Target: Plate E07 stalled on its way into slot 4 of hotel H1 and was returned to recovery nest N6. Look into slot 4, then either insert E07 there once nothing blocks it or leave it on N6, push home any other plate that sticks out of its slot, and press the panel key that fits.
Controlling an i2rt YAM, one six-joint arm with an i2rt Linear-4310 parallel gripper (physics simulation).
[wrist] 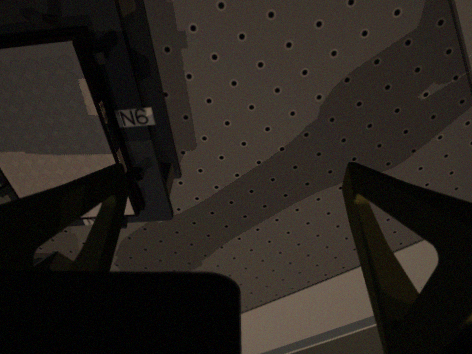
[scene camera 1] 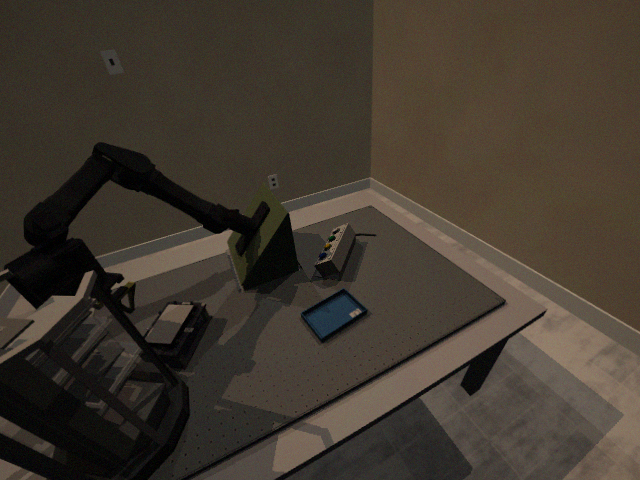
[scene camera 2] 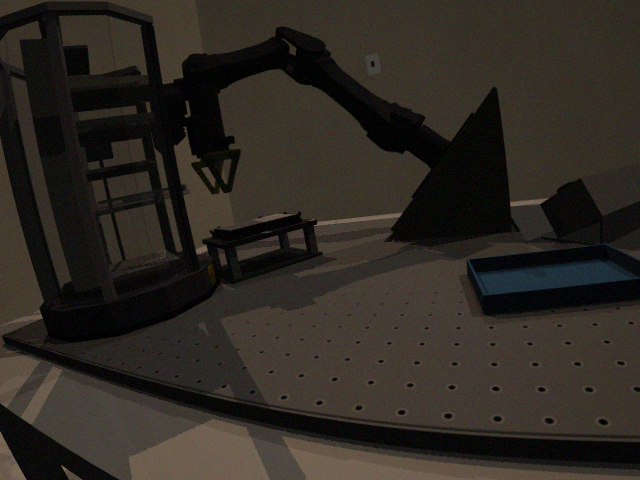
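My gripper point(scene camera 2: 219, 192) point(wrist: 235, 175) is open and empty, fingers pointing down, above and beside nest N6 near the hotel. A pale-topped plate point(scene camera 1: 170, 322) point(scene camera 2: 258, 225) point(wrist: 45, 100) lies on the dark nest N6 point(scene camera 1: 192, 341) point(scene camera 2: 235, 263) point(wrist: 155, 165); its label is unreadable. In the wrist view the left finger overlaps the nest's near corner. Hotel H1 point(scene camera 2: 129, 310) is a dark open tower with several levels. A thin pale edge point(scene camera 2: 175, 192) sticks out past its right post. Slot numbers and slot 4's inside cannot be made out. The key panel point(scene camera 1: 336, 253) has green, yellow and blue keys and a dark one.
A blue tray point(scene camera 1: 323, 338) point(scene camera 2: 558, 299) lies in front of the panel. A green wedge-shaped block point(scene camera 1: 271, 253) point(scene camera 2: 465, 196) stands at the arm's mounted end, between nest and panel. The hotel's posts stand close beside the arm. The perforated board point(scene camera 1: 413, 289) ends at the table's front edge.
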